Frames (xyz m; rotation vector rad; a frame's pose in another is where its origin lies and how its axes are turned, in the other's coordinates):
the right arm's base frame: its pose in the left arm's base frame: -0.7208 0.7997 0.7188 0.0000 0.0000 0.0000
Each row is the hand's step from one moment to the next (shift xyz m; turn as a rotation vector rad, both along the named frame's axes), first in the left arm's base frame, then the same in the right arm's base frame.
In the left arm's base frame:
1: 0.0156 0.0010 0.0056 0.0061 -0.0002 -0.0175
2: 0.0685 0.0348 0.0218 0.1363 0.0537 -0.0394
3: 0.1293 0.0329 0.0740 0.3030 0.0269 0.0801
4: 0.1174 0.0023 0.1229 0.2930 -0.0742 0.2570
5: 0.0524 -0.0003 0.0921 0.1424 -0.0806 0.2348
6: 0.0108 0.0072 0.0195 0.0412 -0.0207 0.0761
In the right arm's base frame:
1: 0.0156 0.0010 0.0056 0.0061 -0.0002 -0.0175
2: 0.0685 0.0348 0.0218 0.1363 0.0537 -0.0394
3: 0.1293 0.0329 0.0740 0.3030 0.0269 0.0801
4: 0.1174 0.0023 0.1229 0.2930 -0.0742 0.2570
5: 0.0524 -0.0003 0.0921 0.1424 -0.0806 0.2348
6: 0.0108 0.0072 0.0195 0.0412 -0.0207 0.0761

